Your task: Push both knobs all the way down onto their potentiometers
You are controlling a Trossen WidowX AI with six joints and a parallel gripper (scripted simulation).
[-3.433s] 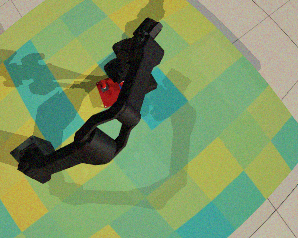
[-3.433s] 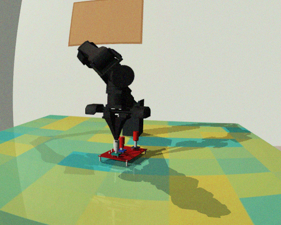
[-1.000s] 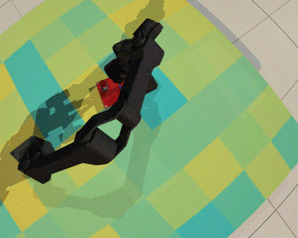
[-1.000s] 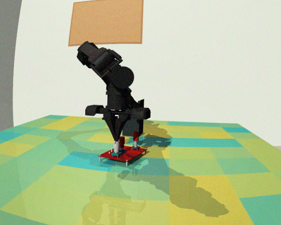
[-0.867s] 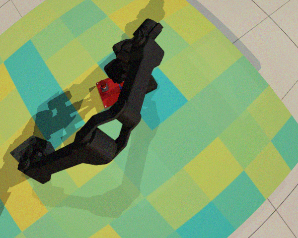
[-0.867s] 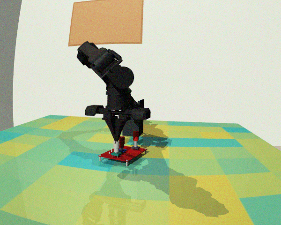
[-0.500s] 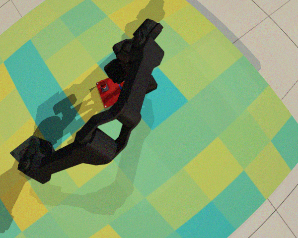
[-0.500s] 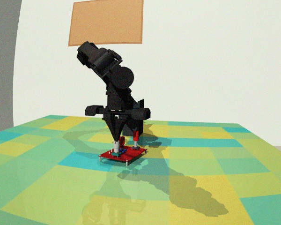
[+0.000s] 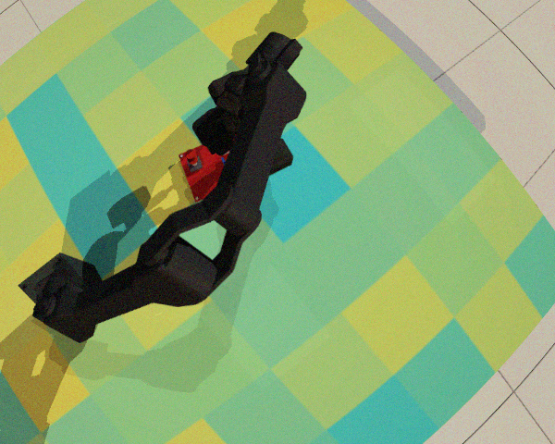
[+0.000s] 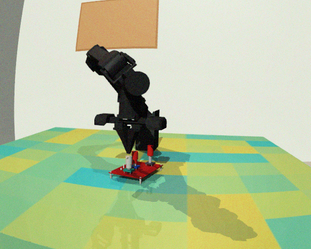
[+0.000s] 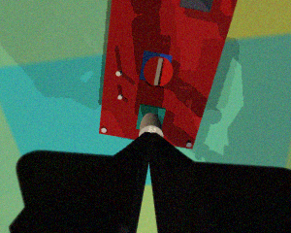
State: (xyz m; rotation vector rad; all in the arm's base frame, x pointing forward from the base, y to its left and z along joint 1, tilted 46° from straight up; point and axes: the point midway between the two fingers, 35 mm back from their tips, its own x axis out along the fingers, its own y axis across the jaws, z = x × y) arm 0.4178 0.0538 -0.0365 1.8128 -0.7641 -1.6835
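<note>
Right now the grey knob is 20 mm below my gripper tip. Round my gripper tip: red knob (40 mm behind, 20 mm below).
</note>
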